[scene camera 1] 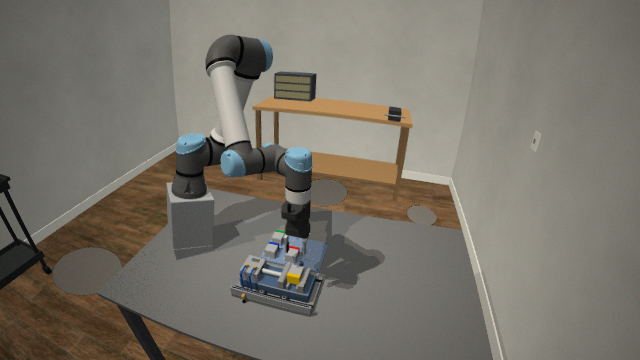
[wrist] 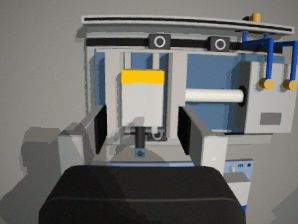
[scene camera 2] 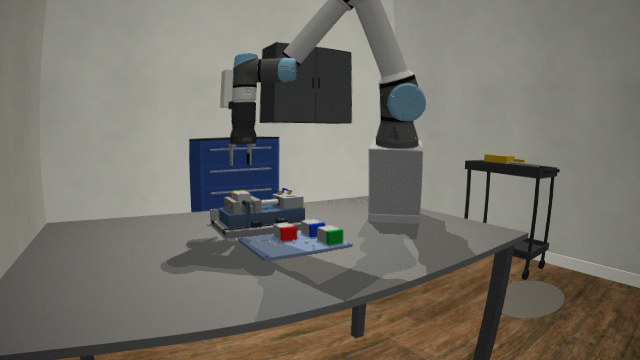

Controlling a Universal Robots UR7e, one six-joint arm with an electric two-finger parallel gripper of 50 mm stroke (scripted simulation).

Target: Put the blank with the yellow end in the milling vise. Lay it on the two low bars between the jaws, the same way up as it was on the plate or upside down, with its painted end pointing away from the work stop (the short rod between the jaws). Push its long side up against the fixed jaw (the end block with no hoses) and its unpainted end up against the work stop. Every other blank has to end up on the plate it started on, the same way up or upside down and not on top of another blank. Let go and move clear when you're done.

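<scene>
Gripper [scene camera 2: 240,164], [wrist: 142,120] visible.
</scene>
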